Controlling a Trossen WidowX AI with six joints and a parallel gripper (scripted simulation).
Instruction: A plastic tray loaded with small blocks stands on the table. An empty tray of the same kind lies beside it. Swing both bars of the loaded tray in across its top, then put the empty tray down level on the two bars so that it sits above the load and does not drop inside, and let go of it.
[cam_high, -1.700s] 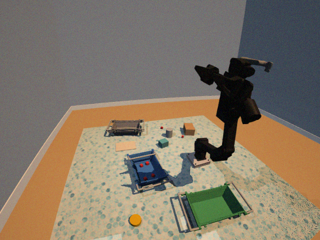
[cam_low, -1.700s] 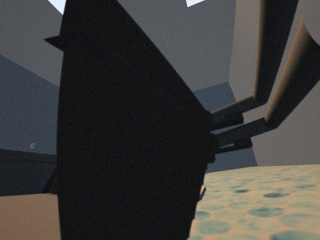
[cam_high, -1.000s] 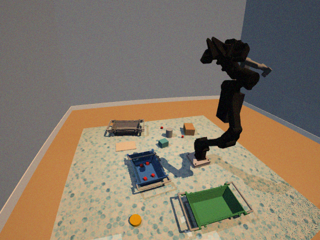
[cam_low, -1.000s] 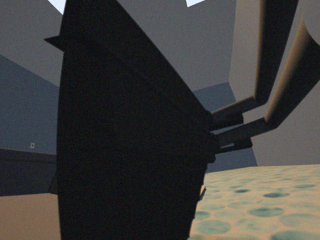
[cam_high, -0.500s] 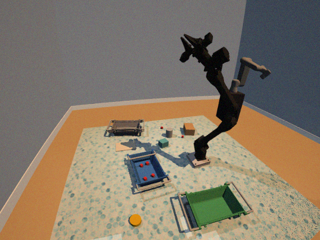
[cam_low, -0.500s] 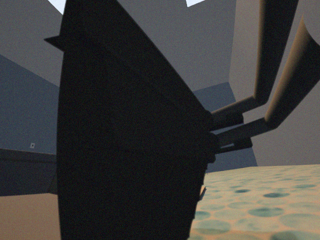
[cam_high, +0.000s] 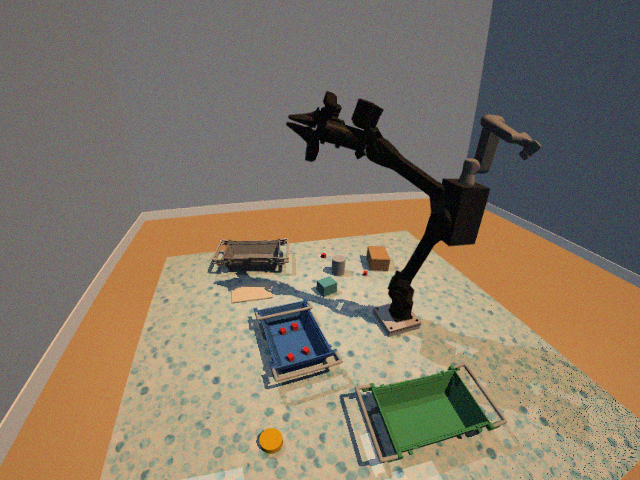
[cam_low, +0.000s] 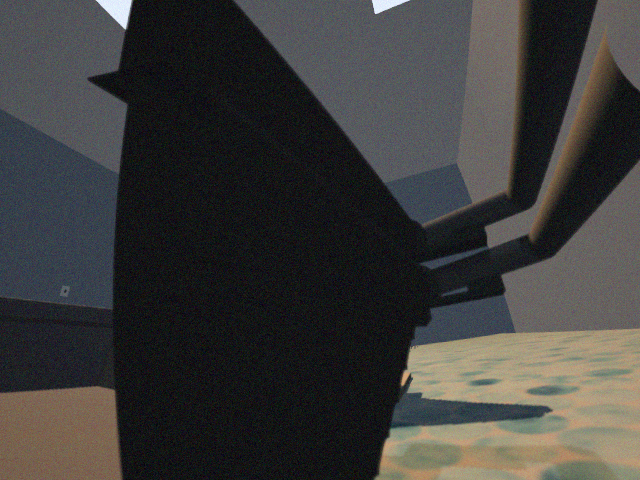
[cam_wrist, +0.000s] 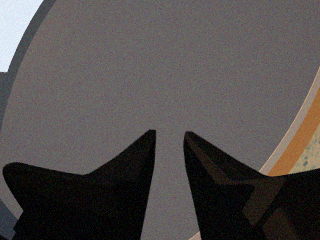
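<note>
Right now my gripper tip is 270 mm past the green tray, 460 mm to the right of it and 570 mm above it. The rest, counted from my gripper tip: grey cylinder (220 mm behind, 220 mm to the right, 580 mm below); tan card (140 mm ahead, 130 mm to the right, 620 mm below); teal cube (150 mm behind, 100 mm to the right, 600 mm below).
</note>
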